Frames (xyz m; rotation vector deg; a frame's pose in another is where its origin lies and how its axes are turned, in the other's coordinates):
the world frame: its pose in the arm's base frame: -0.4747 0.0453 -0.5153 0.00 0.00 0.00
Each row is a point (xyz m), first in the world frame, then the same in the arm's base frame.
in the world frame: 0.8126 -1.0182 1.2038
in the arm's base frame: 0.3379 -0.9729 0.6885
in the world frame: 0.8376 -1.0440 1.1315
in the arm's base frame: 0.3629 -0.9987 0.6162
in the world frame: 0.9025 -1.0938 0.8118
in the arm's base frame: 0.4278 -1.0485 0.2965
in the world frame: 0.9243 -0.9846 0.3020
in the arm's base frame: 0.4496 -0.9393 -0.2133
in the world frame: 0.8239 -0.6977 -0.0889
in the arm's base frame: 0.3492 -0.6524 -0.6042
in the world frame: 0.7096 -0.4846 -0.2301
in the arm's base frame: 0.2349 -0.4393 -0.7454
